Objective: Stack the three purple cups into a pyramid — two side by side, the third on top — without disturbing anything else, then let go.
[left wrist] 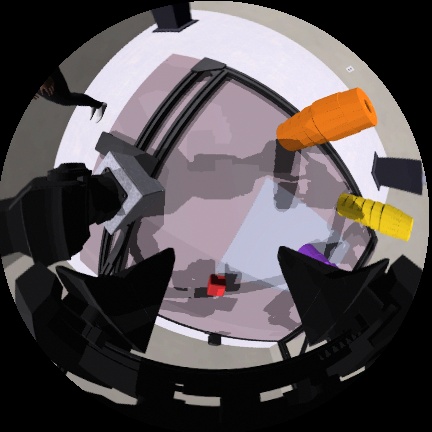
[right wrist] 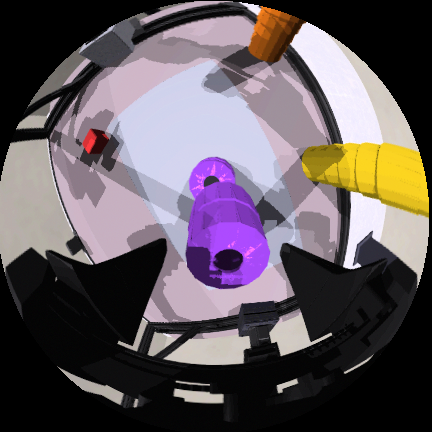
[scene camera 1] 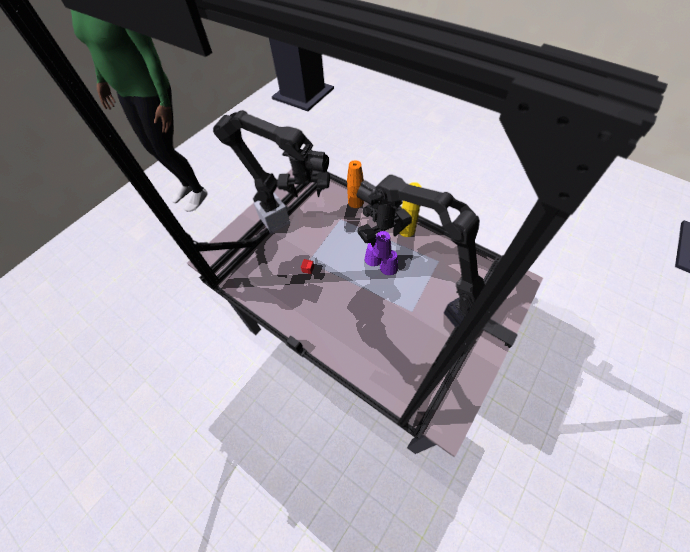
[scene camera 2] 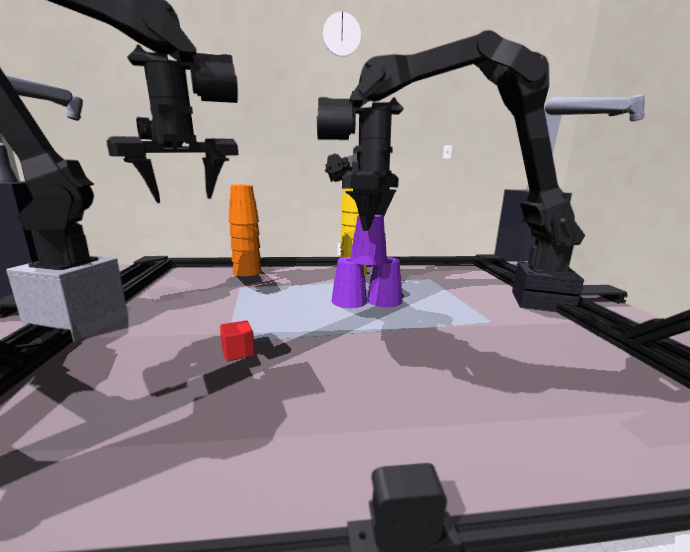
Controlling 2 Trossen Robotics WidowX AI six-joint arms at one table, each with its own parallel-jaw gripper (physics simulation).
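Where they show: left gripper, fingertip midpoint: (left wrist: 227, 253) (scene camera 1: 308, 196) (scene camera 2: 184, 200); right gripper, fingertip midpoint: (right wrist: 225, 247) (scene camera 1: 383, 241) (scene camera 2: 372, 227); left arm's base at its link origin: (left wrist: 106, 194) (scene camera 1: 269, 204) (scene camera 2: 65, 263); right arm's base at its link origin: (right wrist: 257, 329) (scene camera 1: 468, 308) (scene camera 2: 548, 269).
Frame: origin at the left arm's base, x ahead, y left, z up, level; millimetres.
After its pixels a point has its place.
Two purple cups (scene camera 2: 349, 283) @[x 421, y 195, z -57 mm] (scene camera 2: 385, 283) @[x 488, y 219, z -58 mm] stand upside down side by side on the pale blue mat (scene camera 1: 343, 241) @[x 272, y 178, z -106 mm] (scene camera 2: 276, 313) @[x 299, y 129, z -106 mm]. The third purple cup (scene camera 1: 383, 247) @[x 474, y 220, z 40 mm] (scene camera 2: 369, 244) @[x 455, y 205, z 19 mm] (right wrist: 228, 235) @[x 433, y 237, z 67 mm] stands upright on top of them, upside down and bridging both. My right gripper (scene camera 2: 366, 227) @[x 454, y 236, z 45 mm] (right wrist: 225, 247) @[x 454, y 236, z 45 mm] is open around the upper part of the top cup, with a gap on each side in the right wrist view. My left gripper (scene camera 1: 303, 191) @[x 145, y 113, z 93 mm] (scene camera 2: 183, 199) @[x 145, y 113, z 93 mm] (left wrist: 227, 253) @[x 145, y 113, z 93 mm] is open and empty, high above the table at the left. Part of a purple cup (left wrist: 316, 254) @[x 390, y 239, z -52 mm] shows behind a left finger.
A red cube (scene camera 1: 307, 266) @[x 313, y -18, z -66 mm] (scene camera 2: 236, 340) @[x 311, y -31, z -76 mm] (left wrist: 216, 285) @[x 288, y -2, z -66 mm] (right wrist: 95, 141) @[x 310, y 8, z -69 mm] lies left of the mat. An orange cup stack (scene camera 1: 355, 184) @[x 152, y 330, z 35 mm] (scene camera 2: 244, 230) (left wrist: 327, 120) @[x 121, y 316, z 48 mm] stands at the back left. A yellow cup stack (scene camera 1: 409, 215) (scene camera 2: 348, 215) @[x 374, y 397, z 45 mm] (right wrist: 380, 170) @[x 385, y 392, z 60 mm] stands behind the purple cups.
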